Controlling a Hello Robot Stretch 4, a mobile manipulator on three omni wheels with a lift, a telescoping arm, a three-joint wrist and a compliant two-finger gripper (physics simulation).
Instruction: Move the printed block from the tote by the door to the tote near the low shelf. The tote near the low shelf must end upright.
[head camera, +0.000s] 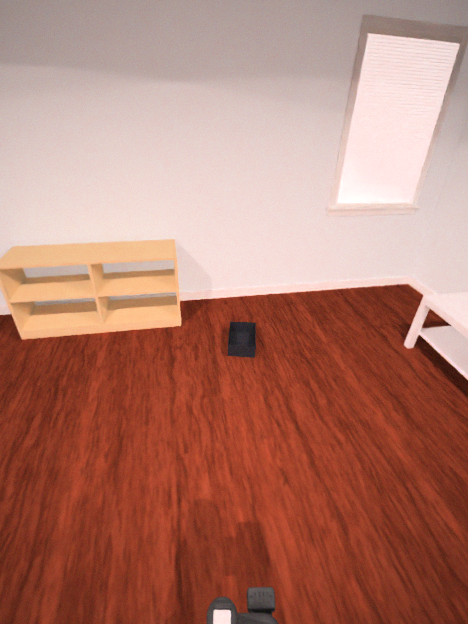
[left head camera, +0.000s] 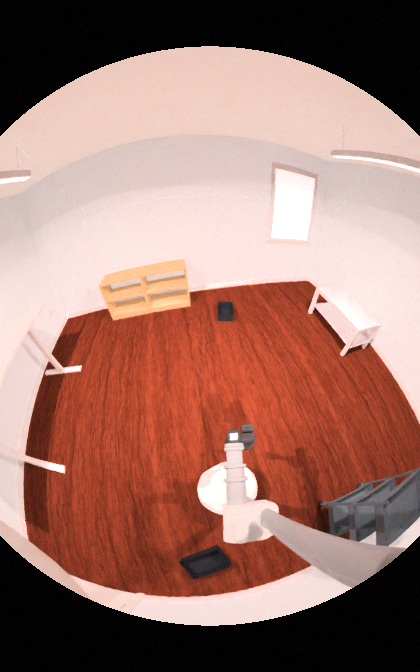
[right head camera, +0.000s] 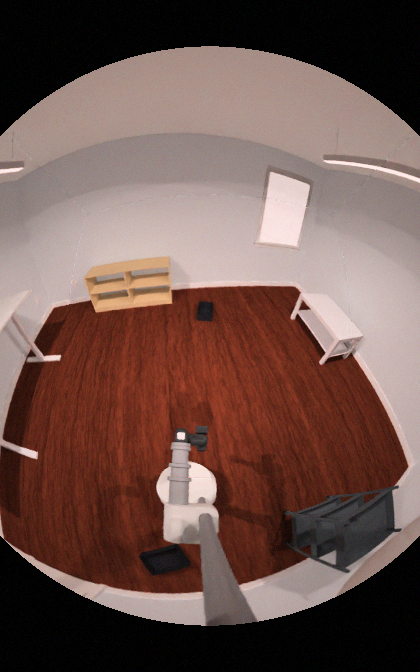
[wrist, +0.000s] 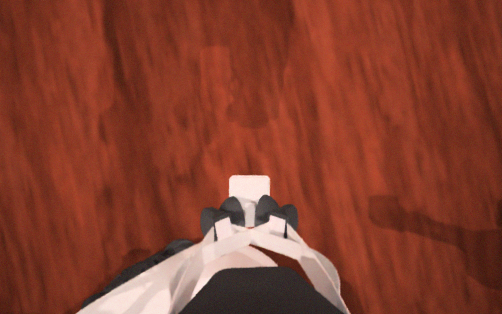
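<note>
The printed block (wrist: 249, 186) is a small pale block. It shows at the tips of my gripper (wrist: 249, 212) in the wrist view, above the wooden floor; the gripper is shut on it. In the head views the wrist hides the fingertips and the block. The black tote near the low shelf (head camera: 241, 351) (left head camera: 225, 318) (right head camera: 204, 318) stands upright on the floor, far ahead of the gripper, to the right of the low wooden shelf (head camera: 90, 252) (left head camera: 145, 270) (right head camera: 127, 266). The other black tote (left head camera: 212, 571) (right head camera: 170, 569) is on the floor behind the robot's base.
A white bench (head camera: 453, 305) (left head camera: 350, 307) (right head camera: 332, 317) stands along the right wall. A dark grey cart (left head camera: 381, 522) (right head camera: 367, 525) stands at the back right. White table legs (left head camera: 63, 370) (right head camera: 45, 358) stand at the left wall. A window is in the far wall.
</note>
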